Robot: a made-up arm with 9 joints.
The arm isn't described. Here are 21 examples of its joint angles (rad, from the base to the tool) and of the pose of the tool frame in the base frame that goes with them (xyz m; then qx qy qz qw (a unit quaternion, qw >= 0)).
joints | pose
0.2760 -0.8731 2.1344 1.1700 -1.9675 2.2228 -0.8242 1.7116 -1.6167 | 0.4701 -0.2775 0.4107 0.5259 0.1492 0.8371 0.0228
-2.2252 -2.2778 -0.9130 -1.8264 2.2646 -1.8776 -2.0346 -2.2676 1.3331 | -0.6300 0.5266 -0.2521 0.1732 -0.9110 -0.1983 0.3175
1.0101 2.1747 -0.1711 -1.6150 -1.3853 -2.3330 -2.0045 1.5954 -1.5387 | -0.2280 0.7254 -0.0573 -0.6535 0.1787 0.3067 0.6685
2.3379 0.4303 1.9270 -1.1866 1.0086 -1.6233 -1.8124 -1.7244 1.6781 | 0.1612 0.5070 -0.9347 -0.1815 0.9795 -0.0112 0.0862
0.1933 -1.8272 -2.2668 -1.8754 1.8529 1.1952 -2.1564 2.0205 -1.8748 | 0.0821 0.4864 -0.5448 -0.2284 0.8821 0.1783 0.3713
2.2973 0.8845 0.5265 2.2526 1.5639 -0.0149 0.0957 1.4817 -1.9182 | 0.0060 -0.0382 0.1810 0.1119 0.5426 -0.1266 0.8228
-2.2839 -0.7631 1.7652 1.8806 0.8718 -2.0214 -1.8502 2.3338 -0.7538 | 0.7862 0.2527 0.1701 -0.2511 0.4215 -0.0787 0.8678
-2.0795 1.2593 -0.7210 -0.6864 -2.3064 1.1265 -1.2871 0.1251 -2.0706 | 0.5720 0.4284 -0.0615 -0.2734 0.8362 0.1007 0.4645
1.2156 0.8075 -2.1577 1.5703 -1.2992 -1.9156 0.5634 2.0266 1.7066 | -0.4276 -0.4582 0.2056 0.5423 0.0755 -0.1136 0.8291
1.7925 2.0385 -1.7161 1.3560 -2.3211 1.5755 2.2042 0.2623 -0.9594 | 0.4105 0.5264 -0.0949 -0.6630 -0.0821 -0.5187 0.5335
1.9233 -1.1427 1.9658 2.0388 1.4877 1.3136 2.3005 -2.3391 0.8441 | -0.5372 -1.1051 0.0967 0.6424 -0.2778 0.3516 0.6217
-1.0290 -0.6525 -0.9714 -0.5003 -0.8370 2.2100 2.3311 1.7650 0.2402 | 0.1766 -1.0958 0.1645 0.7286 -0.0577 0.3620 0.5787
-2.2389 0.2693 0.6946 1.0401 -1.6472 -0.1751 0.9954 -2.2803 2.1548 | -0.4362 0.0350 -0.2080 0.2256 -0.6280 -0.1763 0.7237
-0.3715 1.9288 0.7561 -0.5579 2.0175 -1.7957 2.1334 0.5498 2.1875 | -0.2348 -0.2662 -0.3921 0.4123 -0.6865 0.4622 0.3810
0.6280 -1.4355 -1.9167 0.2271 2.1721 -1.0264 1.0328 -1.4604 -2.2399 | 0.1122 -1.0124 0.2766 0.2306 0.5234 -0.7142 0.4035
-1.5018 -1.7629 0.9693 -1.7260 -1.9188 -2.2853 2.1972 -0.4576 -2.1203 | -0.0020 -0.0097 0.5958 -0.1529 0.1146 0.9549 0.2272
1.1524 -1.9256 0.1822 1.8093 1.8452 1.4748 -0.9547 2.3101 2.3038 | 0.7965 -0.0373 0.3111 -0.4637 -0.0291 -0.6579 0.5928
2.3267 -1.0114 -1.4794 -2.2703 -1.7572 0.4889 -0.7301 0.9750 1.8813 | 0.1317 -0.1263 0.4213 0.0437 0.3146 0.8226 0.4717
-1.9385 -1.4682 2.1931 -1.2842 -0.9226 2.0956 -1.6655 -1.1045 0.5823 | 0.0089 0.0246 -0.2169 -0.5586 0.6505 0.3434 0.3833
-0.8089 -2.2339 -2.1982 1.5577 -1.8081 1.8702 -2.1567 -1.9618 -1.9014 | 0.2666 -0.1136 -0.4209 -0.4899 0.8452 -0.0631 0.2040
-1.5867 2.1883 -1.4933 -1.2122 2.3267 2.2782 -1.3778 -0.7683 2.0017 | 0.2695 0.3428 0.5737 0.0759 -0.2507 -0.7205 0.6421
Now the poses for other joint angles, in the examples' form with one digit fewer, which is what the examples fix.
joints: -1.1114 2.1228 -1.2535 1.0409 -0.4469 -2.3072 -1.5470 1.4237 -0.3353
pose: 0.565 0.127 0.176 0.555 0.614 0.282 0.485
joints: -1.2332 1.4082 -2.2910 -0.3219 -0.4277 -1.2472 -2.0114 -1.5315 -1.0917
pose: 0.334 0.915 0.439 -0.361 -0.505 -0.778 0.096
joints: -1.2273 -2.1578 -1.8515 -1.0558 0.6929 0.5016 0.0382 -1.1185 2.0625
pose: -0.523 0.628 0.177 0.208 -0.733 -0.646 0.045
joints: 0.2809 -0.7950 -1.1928 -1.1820 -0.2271 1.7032 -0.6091 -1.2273 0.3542
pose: -0.434 -0.348 -0.361 0.000 -0.968 -0.013 0.252
